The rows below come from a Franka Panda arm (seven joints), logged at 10 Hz.
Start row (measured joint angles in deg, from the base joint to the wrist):
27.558, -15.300, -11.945, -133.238, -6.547, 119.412, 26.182
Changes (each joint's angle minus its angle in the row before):
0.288, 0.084, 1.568, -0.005, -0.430, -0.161, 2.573
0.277, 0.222, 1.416, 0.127, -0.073, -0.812, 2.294
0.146, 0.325, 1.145, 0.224, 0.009, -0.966, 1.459
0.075, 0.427, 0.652, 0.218, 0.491, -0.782, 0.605
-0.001, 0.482, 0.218, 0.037, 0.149, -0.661, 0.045
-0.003, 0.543, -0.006, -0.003, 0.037, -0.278, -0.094
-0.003, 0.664, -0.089, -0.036, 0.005, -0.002, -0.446
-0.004, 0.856, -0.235, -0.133, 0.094, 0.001, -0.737
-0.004, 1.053, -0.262, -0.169, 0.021, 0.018, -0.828
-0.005, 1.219, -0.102, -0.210, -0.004, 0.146, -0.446
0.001, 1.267, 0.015, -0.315, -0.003, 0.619, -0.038
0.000, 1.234, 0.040, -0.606, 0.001, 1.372, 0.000
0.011, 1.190, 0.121, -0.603, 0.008, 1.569, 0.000
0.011, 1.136, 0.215, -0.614, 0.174, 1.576, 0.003
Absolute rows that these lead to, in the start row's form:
27.846, -15.216, -10.377, -133.243, -6.977, 119.251, 28.755
28.123, -14.994, -8.961, -133.116, -7.050, 118.439, 31.049
28.269, -14.669, -7.816, -132.892, -7.041, 117.473, 32.508
28.344, -14.242, -7.164, -132.674, -6.550, 116.691, 33.113
28.343, -13.760, -6.946, -132.637, -6.401, 116.030, 33.158
28.340, -13.217, -6.952, -132.640, -6.364, 115.752, 33.064
28.337, -12.553, -7.041, -132.676, -6.359, 115.750, 32.618
28.333, -11.697, -7.276, -132.809, -6.265, 115.751, 31.881
28.329, -10.644, -7.538, -132.978, -6.244, 115.769, 31.053
28.324, -9.425, -7.640, -133.188, -6.248, 115.915, 30.607
28.325, -8.158, -7.625, -133.503, -6.251, 116.534, 30.569
28.325, -6.924, -7.585, -134.109, -6.250, 117.906, 30.569
28.336, -5.734, -7.464, -134.712, -6.242, 119.475, 30.569
28.347, -4.598, -7.249, -135.326, -6.068, 121.051, 30.572

